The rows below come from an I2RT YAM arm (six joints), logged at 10 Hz.
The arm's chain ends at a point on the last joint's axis. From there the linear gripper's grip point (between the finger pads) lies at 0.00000 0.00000 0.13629 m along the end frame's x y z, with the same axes.
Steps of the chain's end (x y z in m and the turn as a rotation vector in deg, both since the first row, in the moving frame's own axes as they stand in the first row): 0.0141 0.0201 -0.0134 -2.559 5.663 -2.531; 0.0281 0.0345 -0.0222 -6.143 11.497 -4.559; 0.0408 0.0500 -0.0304 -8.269 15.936 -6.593; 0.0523 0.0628 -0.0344 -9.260 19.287 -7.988; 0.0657 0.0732 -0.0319 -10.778 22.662 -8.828; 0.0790 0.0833 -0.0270 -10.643 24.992 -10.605; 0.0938 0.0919 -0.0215 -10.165 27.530 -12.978; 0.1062 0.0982 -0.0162 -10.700 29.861 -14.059; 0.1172 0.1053 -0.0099 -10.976 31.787 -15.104
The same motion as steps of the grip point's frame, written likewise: 0.0277 0.0259 -0.0142 -2.559 5.663 -2.531; 0.0558 0.0479 -0.0257 -6.143 11.497 -4.559; 0.0791 0.0671 -0.0370 -8.269 15.936 -6.593; 0.0985 0.0811 -0.0438 -9.260 19.287 -7.988; 0.1196 0.0938 -0.0447 -10.778 22.662 -8.828; 0.1382 0.1022 -0.0420 -10.643 24.992 -10.605; 0.1586 0.1076 -0.0389 -10.165 27.530 -12.978; 0.1760 0.1137 -0.0365 -10.700 29.861 -14.059; 0.1910 0.1200 -0.0326 -10.976 31.787 -15.104
